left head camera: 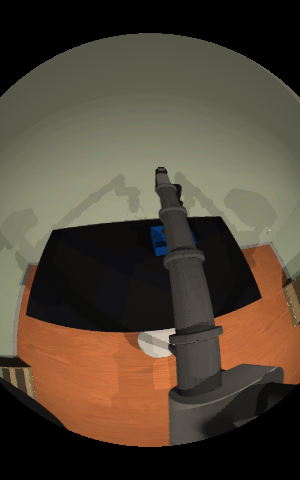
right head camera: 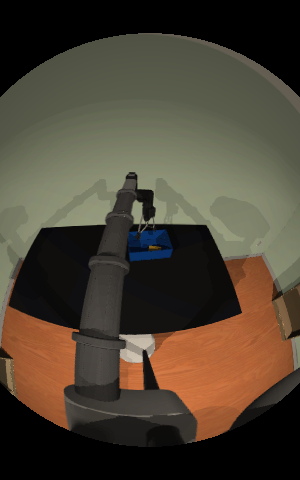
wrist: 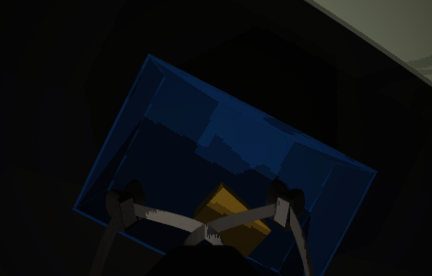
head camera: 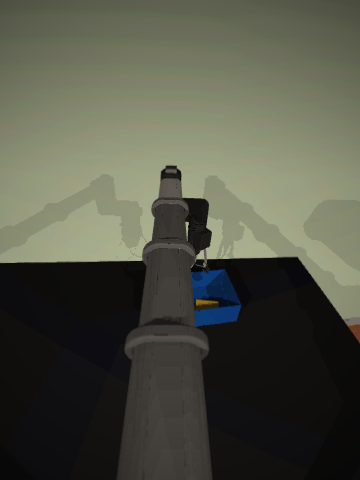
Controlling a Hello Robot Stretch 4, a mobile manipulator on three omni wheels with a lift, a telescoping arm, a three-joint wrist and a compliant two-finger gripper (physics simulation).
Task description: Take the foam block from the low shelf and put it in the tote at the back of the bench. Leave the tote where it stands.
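Seen in the pictures: gripper, between the fingertips: [right head camera: 145, 234] [wrist: 206, 195]; robot's base, origin of its link: [left head camera: 157, 337] [right head camera: 134, 342].
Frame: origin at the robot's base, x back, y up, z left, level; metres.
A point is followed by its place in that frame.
Observation:
The yellow foam block [head camera: 207, 304] {x -0.691, y 0.783, z -0.156 m} [right head camera: 155, 248] {x -0.685, y 0.783, z -0.163 m} [wrist: 234, 200] {x -0.710, y 0.783, z -0.136 m} lies inside the blue tote [head camera: 220, 317] {x -0.635, y 0.776, z -0.201 m} [left head camera: 160, 247] {x -0.608, y 0.826, z -0.011 m} [right head camera: 150, 256] {x -0.624, y 0.767, z -0.126 m} [wrist: 127, 120] {x -0.719, y 0.802, z 0.037 m}. The tote stands at the back of the black bench [head camera: 75, 350] {x -0.517, y 0.735, z 0.323 m} [left head camera: 100, 280] {x -0.411, y 0.735, z 0.400 m} [right head camera: 175, 295] {x -0.343, y 0.735, z -0.284 m}. My gripper [right head camera: 145, 232] {x -0.717, y 0.890, z -0.087 m} [wrist: 206, 195] {x -0.717, y 0.890, z -0.087 m} is open above the tote, its fingertips wide apart with nothing between them. In the wrist view the block shows below the fingers, partly covered by them and the gripper body. The arm hides part of the tote in the head view and the block in the left head view. The low shelf does not show.
My extended arm [head camera: 167, 400] {x -0.172, y 1.311, z -0.001 m} [left head camera: 192, 300] {x -0.139, y 1.311, z 0.006 m} [right head camera: 102, 305] {x -0.141, y 1.311, z -0.008 m} reaches across the bench. A wall rises behind the bench's back edge. A whitish round object [left head camera: 154, 344] {x 0.056, y 0.187, z 0.044 m} [right head camera: 137, 349] {x 0.057, y 0.187, z -0.037 m} is at the bench's front edge, above the wooden floor. Brown box-like objects stand at the sides.

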